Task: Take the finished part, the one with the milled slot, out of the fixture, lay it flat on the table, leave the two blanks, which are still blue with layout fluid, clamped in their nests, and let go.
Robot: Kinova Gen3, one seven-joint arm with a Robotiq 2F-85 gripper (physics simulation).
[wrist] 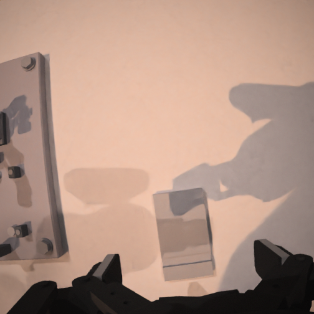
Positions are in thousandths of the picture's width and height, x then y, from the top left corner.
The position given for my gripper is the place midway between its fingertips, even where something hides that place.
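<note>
Visible: my gripper (597, 836), finished part (578, 712).
</note>
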